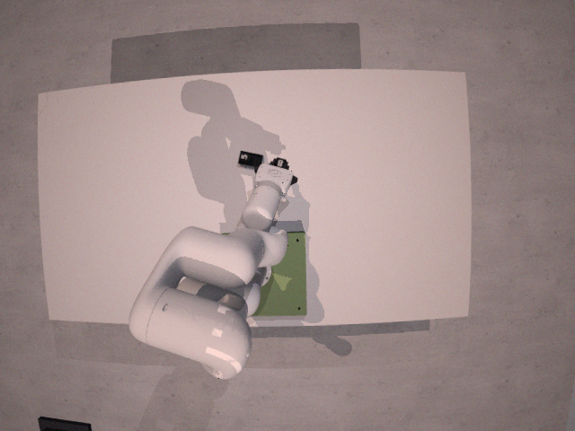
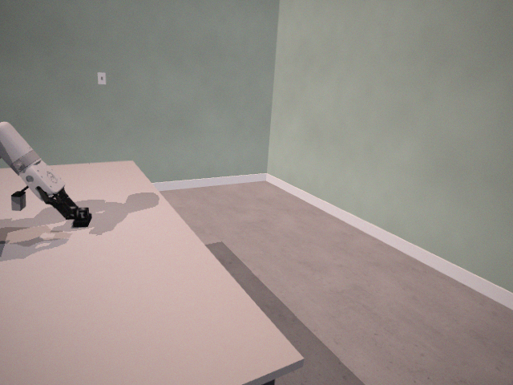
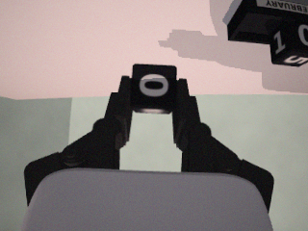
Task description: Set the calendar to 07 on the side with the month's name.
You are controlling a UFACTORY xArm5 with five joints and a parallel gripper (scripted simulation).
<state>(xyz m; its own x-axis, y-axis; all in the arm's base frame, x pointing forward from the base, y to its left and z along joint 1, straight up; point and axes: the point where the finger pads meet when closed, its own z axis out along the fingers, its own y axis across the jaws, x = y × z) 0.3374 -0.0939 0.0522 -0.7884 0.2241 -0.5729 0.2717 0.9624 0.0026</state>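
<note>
Right now my hand is 10 mm short of the black cube and 20 mm above it. Round my hand: black calendar tray 40 mm ahead, 100 mm to the left, 90 mm below.
</note>
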